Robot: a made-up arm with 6 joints. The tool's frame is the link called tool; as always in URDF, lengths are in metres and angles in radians. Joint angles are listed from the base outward.
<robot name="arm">
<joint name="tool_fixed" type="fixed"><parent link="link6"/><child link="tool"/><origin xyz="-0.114 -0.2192 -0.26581" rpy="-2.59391 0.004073 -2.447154"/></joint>
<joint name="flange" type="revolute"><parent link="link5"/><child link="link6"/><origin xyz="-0.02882 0.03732 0.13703" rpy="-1.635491 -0.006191 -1.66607"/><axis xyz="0 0 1"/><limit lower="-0.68" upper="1.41"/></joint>
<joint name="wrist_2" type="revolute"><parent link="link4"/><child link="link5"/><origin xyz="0.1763 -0.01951 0.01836" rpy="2.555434 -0.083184 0.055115"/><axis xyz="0 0 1"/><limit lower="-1.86" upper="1.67"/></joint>
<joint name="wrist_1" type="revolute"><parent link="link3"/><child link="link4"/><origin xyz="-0.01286 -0.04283 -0.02" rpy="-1.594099 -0.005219 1.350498"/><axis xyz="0 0 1"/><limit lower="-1.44" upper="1.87"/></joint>
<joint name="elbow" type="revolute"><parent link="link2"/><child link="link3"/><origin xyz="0.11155 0.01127 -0.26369" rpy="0.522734 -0.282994 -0.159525"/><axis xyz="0 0 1"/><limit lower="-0.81" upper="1.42"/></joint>
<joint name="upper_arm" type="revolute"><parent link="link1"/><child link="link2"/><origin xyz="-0.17 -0.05 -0.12" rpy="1.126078 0.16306 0.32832"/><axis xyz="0 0 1"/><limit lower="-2.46" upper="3.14"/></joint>
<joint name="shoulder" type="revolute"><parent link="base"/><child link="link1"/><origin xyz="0.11 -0.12 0.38" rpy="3.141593 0 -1.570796"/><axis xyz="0 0 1"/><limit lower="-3.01" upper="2.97"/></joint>
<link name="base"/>
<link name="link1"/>
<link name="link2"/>
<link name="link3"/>
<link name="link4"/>
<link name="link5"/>
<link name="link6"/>
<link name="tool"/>
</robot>
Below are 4 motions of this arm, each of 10 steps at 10 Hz.
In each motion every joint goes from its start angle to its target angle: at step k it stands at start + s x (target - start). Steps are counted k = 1, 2, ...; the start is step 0. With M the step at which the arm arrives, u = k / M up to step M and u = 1 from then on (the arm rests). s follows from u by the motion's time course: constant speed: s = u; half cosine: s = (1 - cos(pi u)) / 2; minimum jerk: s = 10 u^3 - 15 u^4 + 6 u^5.
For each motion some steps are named. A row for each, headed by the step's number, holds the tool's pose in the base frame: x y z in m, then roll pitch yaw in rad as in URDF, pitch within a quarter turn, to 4 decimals.
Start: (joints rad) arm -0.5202 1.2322 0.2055 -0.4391 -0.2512 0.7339
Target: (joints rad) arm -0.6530 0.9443 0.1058 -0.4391 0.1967 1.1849
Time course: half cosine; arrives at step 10
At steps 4, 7, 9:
4: -0.0386 -0.4302 0.4694 1.3175 0.4677 -0.8262
7: -0.0717 -0.4546 0.4705 1.3594 0.4813 -0.8943
9: -0.0807 -0.4633 0.4679 1.3848 0.4931 -0.9085

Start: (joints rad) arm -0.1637 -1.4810 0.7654 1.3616 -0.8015 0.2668
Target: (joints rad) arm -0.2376 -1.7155 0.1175 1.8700 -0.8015 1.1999
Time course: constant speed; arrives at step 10
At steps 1, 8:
1: 0.0155 -0.3518 0.6535 -2.4309 -0.2544 -1.4918
8: 0.1675 -0.1519 0.8935 2.9957 -0.7381 -0.2515

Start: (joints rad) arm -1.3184 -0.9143 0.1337 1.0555 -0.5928 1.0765
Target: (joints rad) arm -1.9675 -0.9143 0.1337 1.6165 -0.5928 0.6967
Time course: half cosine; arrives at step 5
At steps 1, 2, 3, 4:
1: 0.1914 -0.0143 0.6901 -1.8895 -0.4323 0.4835
2: 0.2242 -0.0454 0.6859 -1.9561 -0.3948 0.5001
3: 0.2728 -0.0775 0.6905 -2.0315 -0.3736 0.5101
4: 0.3170 -0.0966 0.7022 -2.0834 -0.3762 0.5111

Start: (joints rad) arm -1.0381 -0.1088 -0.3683 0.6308 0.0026 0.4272
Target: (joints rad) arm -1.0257 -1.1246 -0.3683 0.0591 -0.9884 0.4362
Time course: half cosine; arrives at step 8
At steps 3, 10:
3: 0.1914 0.0658 0.7648 -0.9613 -0.0563 0.2814
10: 0.0792 0.2865 0.6154 -2.0067 -0.2559 0.7688

